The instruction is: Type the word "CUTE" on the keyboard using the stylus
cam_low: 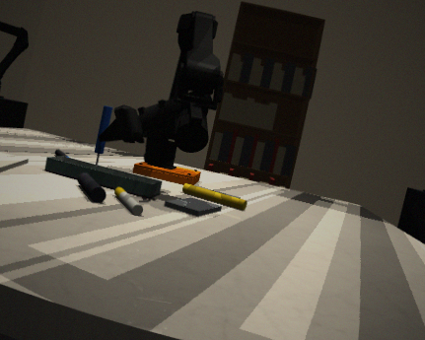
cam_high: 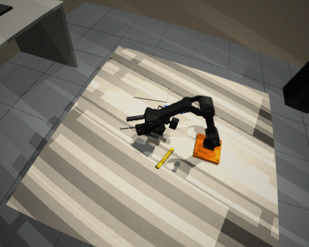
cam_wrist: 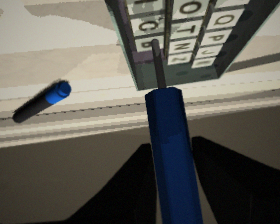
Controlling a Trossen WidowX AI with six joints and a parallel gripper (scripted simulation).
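My gripper tip is now 14 cm short of the black cylinder, 7 cm above it and 6 cm to the right of it. Also, from my gripper tip: white-and-yellow marker (14 cm ahead, 12 cm to the left, 7 cm below); blue stylus (1 cm below); flat grey pad (21 cm to the left, 7 cm below, 4 cm ahead).
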